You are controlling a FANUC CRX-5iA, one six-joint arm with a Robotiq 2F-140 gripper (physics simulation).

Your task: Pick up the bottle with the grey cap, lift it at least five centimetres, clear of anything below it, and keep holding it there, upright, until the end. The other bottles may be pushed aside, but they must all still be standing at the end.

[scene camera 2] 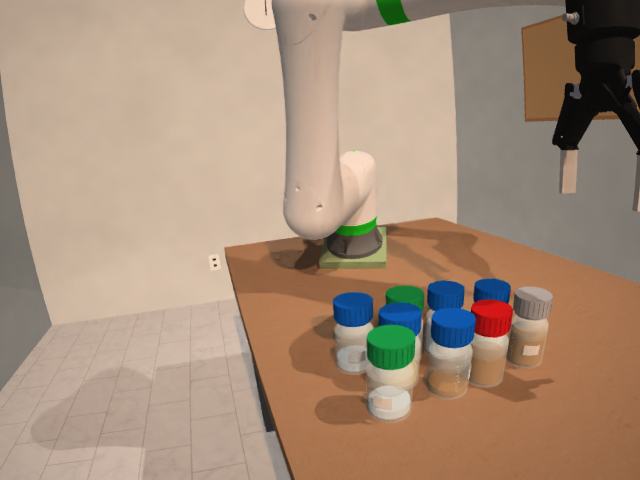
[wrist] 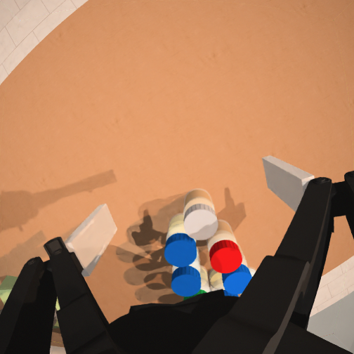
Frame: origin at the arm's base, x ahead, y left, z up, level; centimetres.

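Seen in the pictures: gripper, fingertip midpoint: (scene camera 2: 600, 200); arm's base at its link origin: (scene camera 2: 354, 243).
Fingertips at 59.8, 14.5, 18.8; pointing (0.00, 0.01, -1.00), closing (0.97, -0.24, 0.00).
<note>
Pixels of each thing's top centre, then the offset from my fingertips to it, as dx, dy, dz. Level surfaces: height alone.
- bottle with the grey cap, top centre: (scene camera 2: 533, 293) -2.8, -9.3, -12.8
- red-capped bottle at its top centre: (scene camera 2: 492, 308) -2.5, -17.5, -12.8
- blue-capped bottle at its top centre: (scene camera 2: 492, 285) -8.4, -12.3, -12.8
- brown table at its surface level: dz -23.3
The bottle with the grey cap (scene camera 2: 529, 328) (wrist: 201, 223) stands upright on the table at the right end of the bottle group in the scene view. In the wrist view it lies between the two finger pads in the sideways direction, lower than them. My gripper (scene camera 2: 602, 178) (wrist: 185, 195) is wide open and empty, high above the table. The red-capped bottle (scene camera 2: 489, 338) (wrist: 225, 256) stands close to the grey-capped one, and a blue-capped bottle (scene camera 2: 492, 292) (wrist: 180, 249) stands close on its other side.
Other bottles stand upright: a front green-capped one (scene camera 2: 390, 348), a front blue-capped one (scene camera 2: 451, 328), a left blue-capped one (scene camera 2: 353, 310), and more between and behind them. The brown table (scene camera 2: 516, 439) (wrist: 175, 90) has its left edge beside the group. The robot base (scene camera 2: 354, 242) is at the back.
</note>
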